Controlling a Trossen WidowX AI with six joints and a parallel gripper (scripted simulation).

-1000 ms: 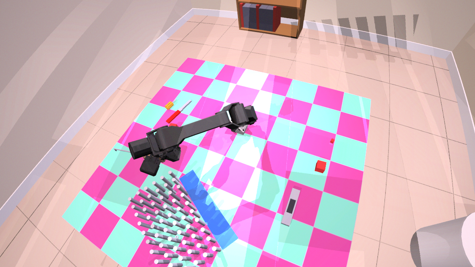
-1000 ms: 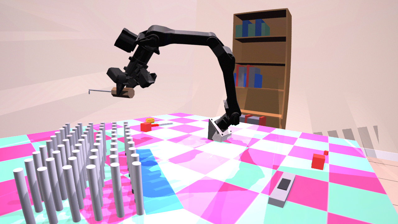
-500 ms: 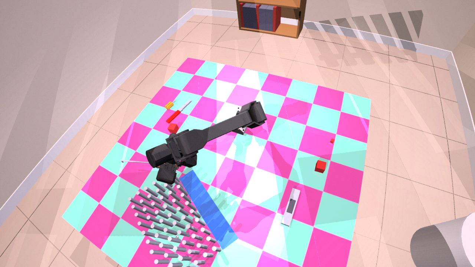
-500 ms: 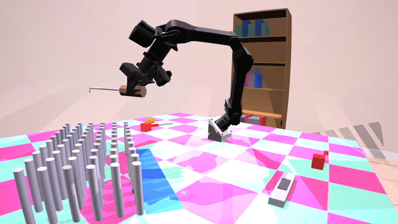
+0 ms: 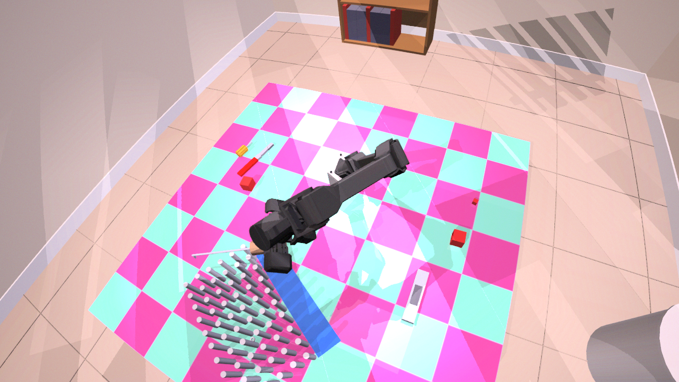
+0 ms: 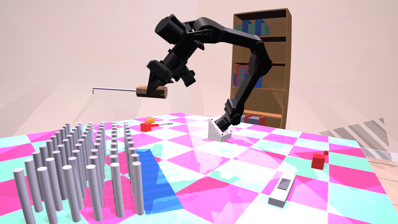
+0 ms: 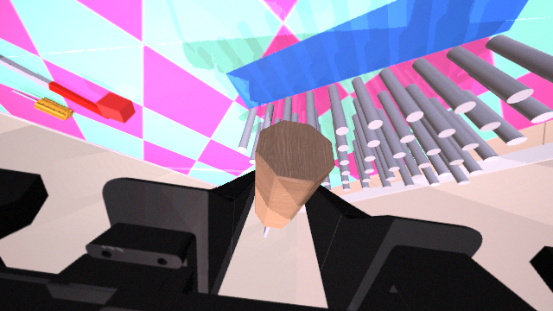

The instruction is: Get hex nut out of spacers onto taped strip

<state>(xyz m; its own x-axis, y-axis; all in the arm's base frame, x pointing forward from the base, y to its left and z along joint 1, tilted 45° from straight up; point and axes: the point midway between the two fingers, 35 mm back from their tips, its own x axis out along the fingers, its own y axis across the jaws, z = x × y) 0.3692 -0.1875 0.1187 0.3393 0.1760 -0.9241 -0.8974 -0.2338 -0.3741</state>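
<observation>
Now: gripper tip 6 cm short of the blue taped strip, 5 cm to the right of it and 21 cm above it. Also, from my gripper tip: wooden-handled tool 4 cm ahead, 9 cm to the right, 1 cm above; then yellow-handled screwdriver 43 cm behind, 41 cm to the right, 20 cm below; then grey-white block 4 cm behind, 41 cm to the left, 20 cm below.
</observation>
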